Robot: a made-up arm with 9 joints.
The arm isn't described. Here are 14 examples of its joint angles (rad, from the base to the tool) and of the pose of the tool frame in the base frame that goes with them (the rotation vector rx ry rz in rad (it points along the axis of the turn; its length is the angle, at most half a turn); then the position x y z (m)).
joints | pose
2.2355 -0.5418 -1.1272 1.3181 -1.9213 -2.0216 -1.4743 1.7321 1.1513 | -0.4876 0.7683 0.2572 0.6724 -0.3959 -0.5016
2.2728 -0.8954 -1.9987 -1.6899 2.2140 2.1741 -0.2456 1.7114 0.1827 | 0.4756 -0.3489 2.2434 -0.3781 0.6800 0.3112
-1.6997 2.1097 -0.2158 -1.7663 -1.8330 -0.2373 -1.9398 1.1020 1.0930 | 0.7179 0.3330 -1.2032 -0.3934 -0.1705 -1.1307
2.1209 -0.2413 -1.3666 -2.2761 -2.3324 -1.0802 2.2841 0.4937 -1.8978 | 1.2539 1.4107 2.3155 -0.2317 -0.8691 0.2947
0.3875 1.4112 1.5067 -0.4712 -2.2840 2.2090 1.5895 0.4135 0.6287 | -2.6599 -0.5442 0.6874 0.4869 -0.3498 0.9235
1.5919 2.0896 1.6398 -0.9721 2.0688 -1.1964 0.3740 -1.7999 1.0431 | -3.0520 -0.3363 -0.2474 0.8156 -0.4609 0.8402
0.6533 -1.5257 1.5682 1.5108 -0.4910 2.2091 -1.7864 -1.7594 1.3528 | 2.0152 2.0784 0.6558 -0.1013 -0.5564 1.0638
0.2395 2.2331 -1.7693 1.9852 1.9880 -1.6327 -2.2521 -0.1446 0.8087 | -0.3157 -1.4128 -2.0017 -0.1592 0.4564 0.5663
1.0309 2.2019 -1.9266 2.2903 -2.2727 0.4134 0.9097 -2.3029 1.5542 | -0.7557 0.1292 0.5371 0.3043 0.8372 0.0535
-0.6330 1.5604 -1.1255 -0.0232 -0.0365 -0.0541 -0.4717 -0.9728 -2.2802 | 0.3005 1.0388 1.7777 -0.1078 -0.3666 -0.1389
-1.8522 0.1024 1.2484 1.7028 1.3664 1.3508 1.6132 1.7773 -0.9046 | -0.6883 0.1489 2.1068 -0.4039 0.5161 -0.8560
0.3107 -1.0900 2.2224 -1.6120 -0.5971 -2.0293 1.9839 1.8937 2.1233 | -1.7570 -0.4018 -1.9989 -0.1426 0.3436 0.2887
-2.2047 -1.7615 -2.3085 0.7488 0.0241 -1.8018 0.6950 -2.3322 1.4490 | 0.6475 1.3323 -2.1788 0.0673 -0.0702 -0.7715
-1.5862 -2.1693 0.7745 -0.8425 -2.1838 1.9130 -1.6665 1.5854 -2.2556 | 1.2981 -2.6382 -0.8245 -0.1629 0.4304 0.2326
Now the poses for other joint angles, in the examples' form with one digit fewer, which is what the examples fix.
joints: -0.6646 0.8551 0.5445 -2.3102 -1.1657 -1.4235 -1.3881 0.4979 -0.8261
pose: 1.757 2.125 0.368 -1.117 0.094 -0.370
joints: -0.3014 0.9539 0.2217 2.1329 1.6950 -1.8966 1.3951 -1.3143 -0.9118
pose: -2.057 0.412 -1.151 -1.291 0.556 0.956
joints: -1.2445 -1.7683 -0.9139 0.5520 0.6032 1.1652 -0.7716 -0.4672 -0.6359
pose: -0.518 0.980 -2.429 -0.720 0.014 0.205
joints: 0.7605 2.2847 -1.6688 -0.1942 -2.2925 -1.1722 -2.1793 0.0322 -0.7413
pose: -0.052 -1.536 1.480 0.271 0.058 0.819
